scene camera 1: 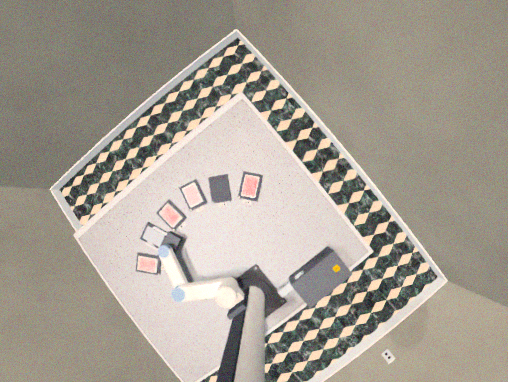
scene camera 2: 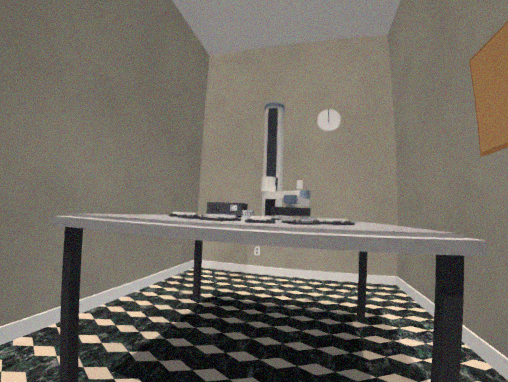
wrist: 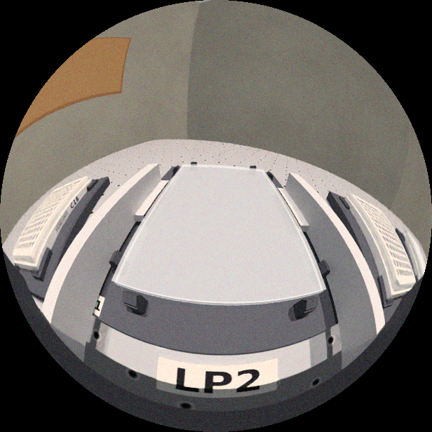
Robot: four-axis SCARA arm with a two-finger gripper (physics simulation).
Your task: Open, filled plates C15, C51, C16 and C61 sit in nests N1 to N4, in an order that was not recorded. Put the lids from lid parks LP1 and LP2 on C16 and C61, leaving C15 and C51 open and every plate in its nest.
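Places are measured from the arm's base along level axes (x back, y left, z down), in millimetres.
Where they show: gripper, fingertip midpoint: (scene camera 1: 150,234) (scene camera 2: 302,219); arm's base, link origin: (scene camera 1: 252,296).
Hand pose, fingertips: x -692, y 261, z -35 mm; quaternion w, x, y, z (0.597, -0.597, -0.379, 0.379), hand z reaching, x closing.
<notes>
Things, the pixels of their top centre, and the offset from my fingertips. "pt": a spot on its surface instead.
- pale lid, top centre: (scene camera 1: 153,236) dx +21, dy -10, dz +4 mm
- open plate C16, top centre: (scene camera 1: 146,264) dx +133, dy +134, dz -4 mm
- open plate, top centre: (scene camera 1: 169,215) dx -12, dy -181, dz -4 mm
- paler plate, top centre: (scene camera 1: 192,195) dx -21, dy -368, dz -7 mm
- bare dark park, top centre: (scene camera 2: 199,214) (scene camera 1: 219,188) dx +52, dy -522, dz +2 mm
- open reddish plate, top centre: (scene camera 1: 250,186) dx +158, dy -676, dz -4 mm
- dark grey box, surface spot: (scene camera 1: 320,276) pt dx +791, dy -666, dz -93 mm
A pale lid (wrist: 215,235) (scene camera 1: 151,235) lies flat in the dark LP2 park (wrist: 215,330). My gripper (wrist: 224,176) (scene camera 1: 156,236) is low over LP2, its pads shut against the lid's two long sides. Left of it in the wrist view stands open plate C16 (wrist: 47,225) (scene camera 1: 148,263). Right of it is another open plate (wrist: 385,240) (scene camera 1: 171,215), its name not readable. In scene camera 1, a paler plate (scene camera 1: 193,195), apparently lidded, sits beside a bare dark park (scene camera 1: 220,188). An open reddish plate (scene camera 1: 250,186) is at the far end. In scene camera 2 the fingertips cannot be made out.
The arm's column base (scene camera 1: 262,287) stands near the table edge, with a dark grey box (scene camera 1: 320,276) (scene camera 2: 226,208) beside it. The nests and parks form an arc on the pale table (scene camera 1: 240,125) (scene camera 2: 150,227). Both fingers reach down between LP2 and the neighbouring plates.
</notes>
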